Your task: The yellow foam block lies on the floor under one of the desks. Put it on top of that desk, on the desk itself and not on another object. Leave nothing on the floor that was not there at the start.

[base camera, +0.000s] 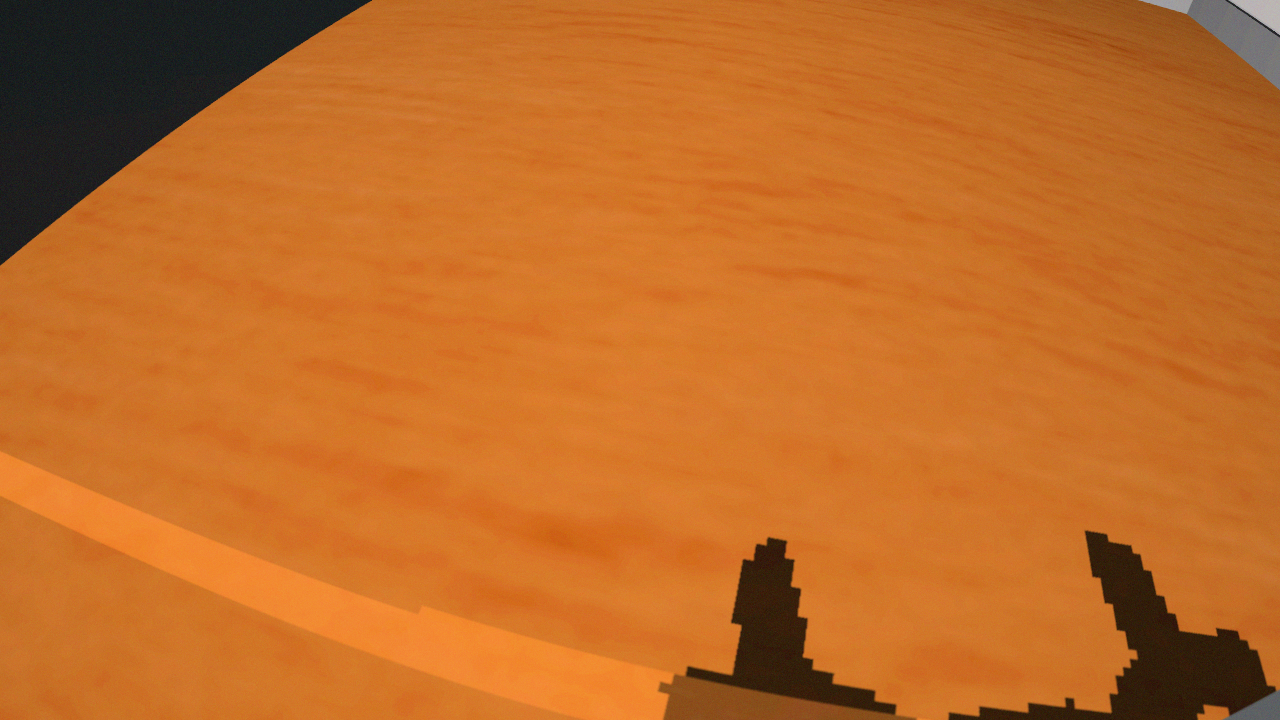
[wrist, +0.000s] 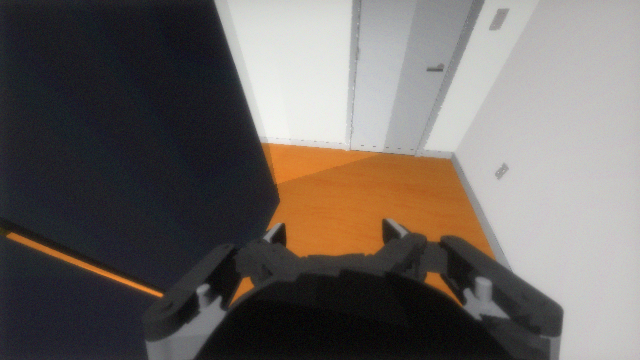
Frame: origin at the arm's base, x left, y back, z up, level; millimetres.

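Seen in the pictures: gripper, fingertip midpoint: (wrist: 333, 231).
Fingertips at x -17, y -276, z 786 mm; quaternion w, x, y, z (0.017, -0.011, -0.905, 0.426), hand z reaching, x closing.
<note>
A point is followed by its place in that frame.
My gripper (wrist: 333, 231) @(x -17, y -276, z 786 mm) is open in the wrist view, with its two fingertips well apart and no object between them. Orange floor shows beyond and between the fingers. The yellow foam block does not show in either view. No desk top that I can make out shows in either view. In the base camera view, dark jagged shadows lie on the floor at the lower right.
A tall dark panel (wrist: 125, 125) @(x 566, y -700, z 715 mm) (base camera: 134, 80) @(x 538, y -803, z -317 mm) stands on the left. A white wall (wrist: 575, 150) @(x -1274, y -860, z 374 mm) runs along the right. A grey door (wrist: 390, 75) @(x -689, y -1977, z 458 mm) with a handle is in the far wall. The orange floor (base camera: 626, 313) @(x -13, y -499, z -397 mm) (wrist: 370, 195) @(x -467, y -1298, z -397 mm) runs between panel and wall.
</note>
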